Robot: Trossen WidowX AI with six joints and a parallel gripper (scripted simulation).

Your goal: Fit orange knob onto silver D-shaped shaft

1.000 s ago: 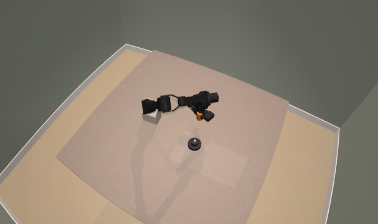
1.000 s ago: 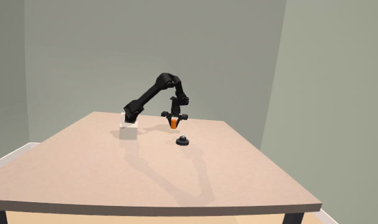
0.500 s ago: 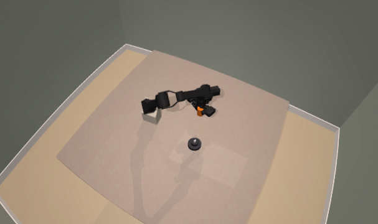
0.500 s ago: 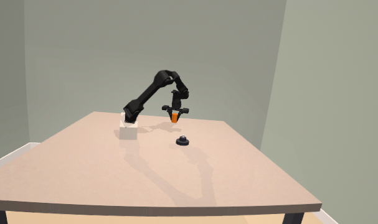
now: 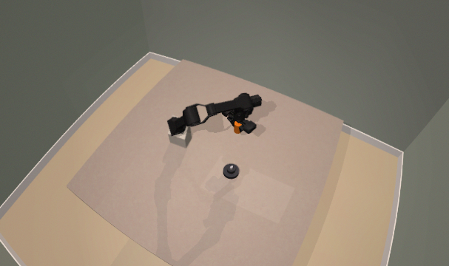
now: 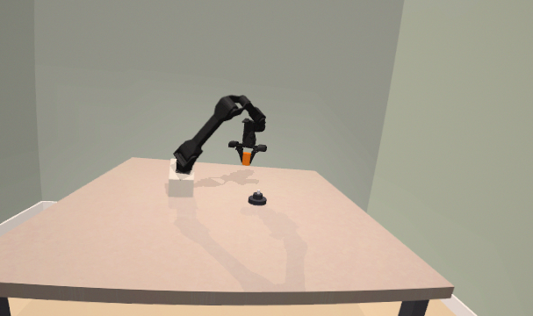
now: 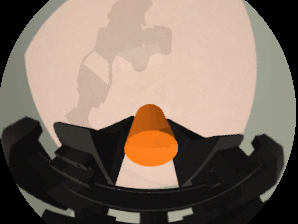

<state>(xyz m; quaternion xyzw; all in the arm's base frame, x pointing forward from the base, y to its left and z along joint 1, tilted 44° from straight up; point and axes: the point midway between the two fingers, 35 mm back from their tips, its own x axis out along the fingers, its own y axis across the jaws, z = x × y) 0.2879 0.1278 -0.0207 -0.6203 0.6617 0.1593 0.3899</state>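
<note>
My gripper tip is 5 cm short of the round pedestal, 17 cm to the left of it and 11 cm above it. The rest, counted from my gripper tip: orange knob 3 cm above.
</note>
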